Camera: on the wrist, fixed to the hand. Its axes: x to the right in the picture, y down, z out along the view.
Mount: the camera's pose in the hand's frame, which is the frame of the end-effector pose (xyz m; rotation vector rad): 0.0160 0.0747 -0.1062 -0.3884 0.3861 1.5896
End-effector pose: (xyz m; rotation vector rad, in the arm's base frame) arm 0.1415 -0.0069 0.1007 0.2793 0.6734 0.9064
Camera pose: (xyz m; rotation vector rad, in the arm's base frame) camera 0.0328 0.0451 0.0498 0.2620 0.5202 2.6258
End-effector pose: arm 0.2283 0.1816 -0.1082 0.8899 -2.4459 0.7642
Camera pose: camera 0.1872 0.2885 -0.0449 -1.4062 -2.3632 0.6786
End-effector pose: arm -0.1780 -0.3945 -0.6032 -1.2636 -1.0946 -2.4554
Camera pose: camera -0.2217 -0.5172 -0.5907 -0.9518 0.4816 -1.4326
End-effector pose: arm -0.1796 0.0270 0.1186 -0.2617 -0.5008 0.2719
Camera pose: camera -0.1270 0.0826 0.0125 -1.0511 0.1558 1.6377
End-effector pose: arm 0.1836 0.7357 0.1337 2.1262 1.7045 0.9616
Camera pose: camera 0.1760 0.7079 0.2613 -2.3945 0.4644 -1.5583
